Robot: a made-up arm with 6 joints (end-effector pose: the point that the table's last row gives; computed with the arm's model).
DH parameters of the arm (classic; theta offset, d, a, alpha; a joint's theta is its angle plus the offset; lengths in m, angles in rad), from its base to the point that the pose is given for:
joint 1: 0 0.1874 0 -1.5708
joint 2: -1.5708 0 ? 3.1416
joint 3: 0 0 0 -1.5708
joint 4: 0 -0.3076 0 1.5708
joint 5: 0 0.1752 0 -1.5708
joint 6: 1.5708 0 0 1.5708
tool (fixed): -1.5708 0 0 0
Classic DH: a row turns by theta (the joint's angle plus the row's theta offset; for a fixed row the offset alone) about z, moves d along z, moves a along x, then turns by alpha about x.
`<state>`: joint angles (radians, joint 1 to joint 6).
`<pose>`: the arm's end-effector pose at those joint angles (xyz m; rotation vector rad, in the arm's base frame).
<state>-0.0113 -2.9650 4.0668 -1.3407 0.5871 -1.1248</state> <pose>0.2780 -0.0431 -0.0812 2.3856 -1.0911 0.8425</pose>
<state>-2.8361 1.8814 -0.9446 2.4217 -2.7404 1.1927</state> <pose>-0.0413 -0.1512 -0.1275 0.0333 -1.8416 -2.4952</pose>
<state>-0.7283 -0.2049 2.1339 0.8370 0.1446 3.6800</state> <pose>-0.3619 0.1655 0.6694 0.0335 -1.5083 1.4428</pose>
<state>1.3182 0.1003 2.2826 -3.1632 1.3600 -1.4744</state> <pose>-0.2055 -0.0955 0.7939 -0.8325 -1.4355 0.3347</pose>
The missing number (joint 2, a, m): 0.3586
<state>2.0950 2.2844 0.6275 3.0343 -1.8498 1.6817</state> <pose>-0.2826 0.1408 -0.3554 1.0872 1.3313 1.7070</pose>
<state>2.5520 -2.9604 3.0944 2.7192 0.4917 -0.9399</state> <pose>-0.2977 0.0069 -0.1650 0.9739 1.8940 -1.9353</pose>
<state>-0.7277 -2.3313 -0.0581 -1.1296 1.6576 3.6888</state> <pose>-0.3019 0.1687 0.2774 0.4956 -0.0304 -2.5718</pose>
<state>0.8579 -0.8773 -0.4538 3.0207 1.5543 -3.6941</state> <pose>-0.1342 0.1107 0.5623 0.0399 1.2784 0.5315</pose>
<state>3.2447 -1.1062 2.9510 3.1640 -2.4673 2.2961</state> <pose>0.5264 -0.1216 0.1066 -0.2508 -1.2374 -2.6496</pose>
